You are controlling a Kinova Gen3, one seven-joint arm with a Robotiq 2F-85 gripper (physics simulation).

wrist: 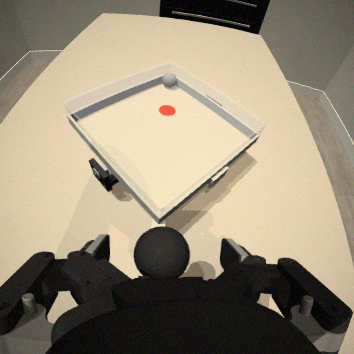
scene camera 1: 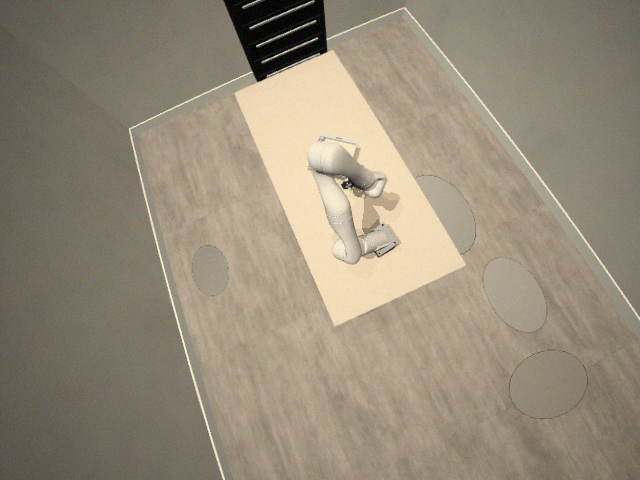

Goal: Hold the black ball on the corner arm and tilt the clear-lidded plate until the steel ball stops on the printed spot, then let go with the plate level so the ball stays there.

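The clear-lidded plate (wrist: pixel 145 155) (scene camera 1: pixel 338 138) has a pale floor and low walls, with one corner toward my gripper in the wrist view. The steel ball (wrist: pixel 169 80) rests in its far corner. The printed red spot (wrist: pixel 167 110) lies nearer than the ball, apart from it. The black ball (wrist: pixel 161 252) is at the plate's near corner, between my open fingers in the wrist view, with a gap on each side. Its corner arm is mostly hidden. My gripper (wrist: pixel 165 248) (scene camera 1: pixel 347 184) is open and holds nothing. In the scene view the robot arm hides much of the plate.
A black bracket (wrist: pixel 102 174) stands by the plate's left side, and a small light tab (wrist: pixel 219 175) is on its right side. The black drawer unit (scene camera 1: pixel 284 38) (wrist: pixel 215 15) stands at the far end of the cream table (scene camera 1: pixel 289 103). The robot base (scene camera 1: pixel 386 240) is on the table.
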